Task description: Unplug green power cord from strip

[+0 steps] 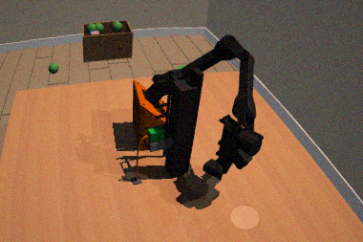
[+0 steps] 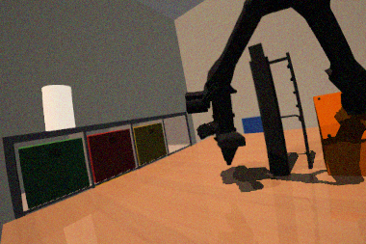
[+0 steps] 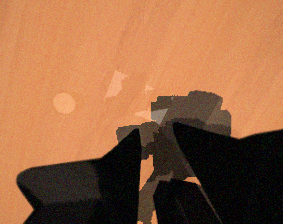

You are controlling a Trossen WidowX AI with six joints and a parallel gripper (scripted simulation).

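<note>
My gripper tip is now 110 mm past the green plug, 190 mm to the left of it and 140 mm below it.
</note>
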